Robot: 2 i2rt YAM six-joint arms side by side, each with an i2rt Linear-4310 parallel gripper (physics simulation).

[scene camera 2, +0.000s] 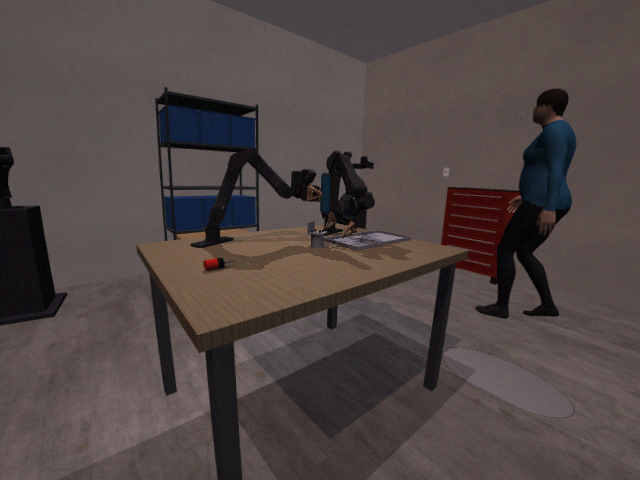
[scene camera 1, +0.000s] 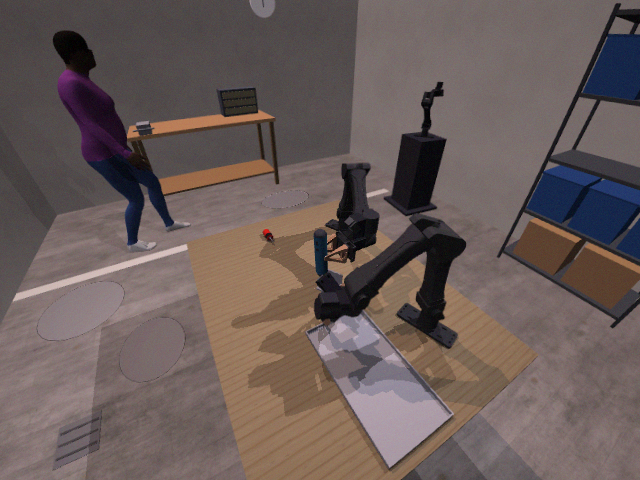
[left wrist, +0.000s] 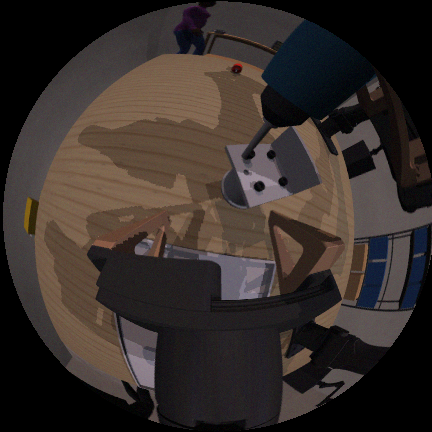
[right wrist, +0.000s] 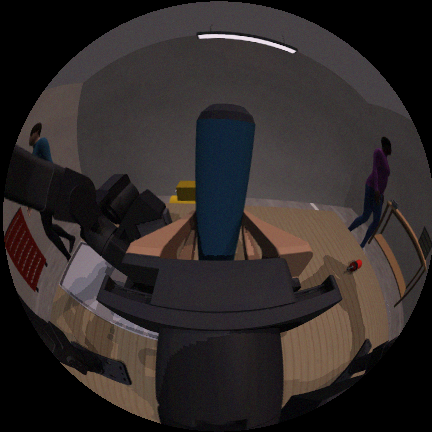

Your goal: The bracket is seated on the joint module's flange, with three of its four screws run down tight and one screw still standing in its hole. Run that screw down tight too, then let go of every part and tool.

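Places are measured from the left arm's base along level axes (x right, y ahead, z up), in metres.
Where they show: left gripper, between the fingertips: (scene camera 2: 333, 233) (left wrist: 218, 215); right gripper, between the fingertips: (scene camera 2: 325, 195) (scene camera 1: 320, 254) (right wrist: 218, 215); left arm's base, origin of its link: (scene camera 2: 329, 232) (scene camera 1: 426, 325) (left wrist: 301, 330); right arm's base, origin of its link: (scene camera 2: 213, 242) (scene camera 1: 344, 229) (left wrist: 322, 131).
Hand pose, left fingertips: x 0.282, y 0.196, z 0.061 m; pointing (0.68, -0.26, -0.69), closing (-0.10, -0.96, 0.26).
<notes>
Things, the pixels of their top centre, and the offset from my left fingertips. Level surfaces: height alone.
- blue power screwdriver, centre of its top: (right wrist: 223, 104) (scene camera 1: 321, 231) (scene camera 2: 326, 172) dx +0.052, dy -0.018, dz +0.264 m
- upper-left screw, centre of its top: (left wrist: 250, 151) dx +0.061, dy -0.035, dz +0.016 m
- round joint module, centre of its top: (left wrist: 263, 170) (scene camera 2: 317, 232) dx +0.047, dy -0.056, dz +0.003 m
- shallow grey tray, centre of its top: (left wrist: 184, 363) (right wrist: 100, 277) (scene camera 1: 371, 368) (scene camera 2: 369, 237) dx -0.236, dy +0.070, dz -0.045 m
- red-handled screwdriver, centre of its top: (scene camera 2: 219, 258) (right wrist: 355, 262) (left wrist: 238, 65) (scene camera 1: 268, 233) dx +0.514, dy -0.128, dz -0.027 m
- table, height of its surface: dz -0.061 m
A blue power screwdriver (scene camera 1: 320, 253) (scene camera 2: 325, 192) (left wrist: 320, 67) (right wrist: 223, 185) is held roughly upright in my right gripper (scene camera 1: 329, 251), which is shut on its body. In the left wrist view its bit ends at the upper-left screw (left wrist: 251, 154) of the bracket (left wrist: 297, 157) (scene camera 2: 311, 226); contact is unclear. The bracket sits on the round joint module (left wrist: 232, 191) (scene camera 2: 317, 240). The other dark screw heads (left wrist: 271, 154) (left wrist: 259, 186) (left wrist: 283, 181) show too; I cannot tell which stands high. My left gripper (left wrist: 218, 215) (scene camera 2: 336, 232) is open and empty, close beside the bracket.
A shallow grey tray (scene camera 1: 403, 421) (right wrist: 82, 272) lies beside the module, partly under the left arm. A red-handled screwdriver (scene camera 1: 267, 235) (scene camera 2: 211, 264) (left wrist: 237, 68) (right wrist: 356, 265) lies on the table (scene camera 1: 232, 248) (scene camera 2: 289, 289) near its far edge in scene camera 1. The two arms are close together around the module.
</notes>
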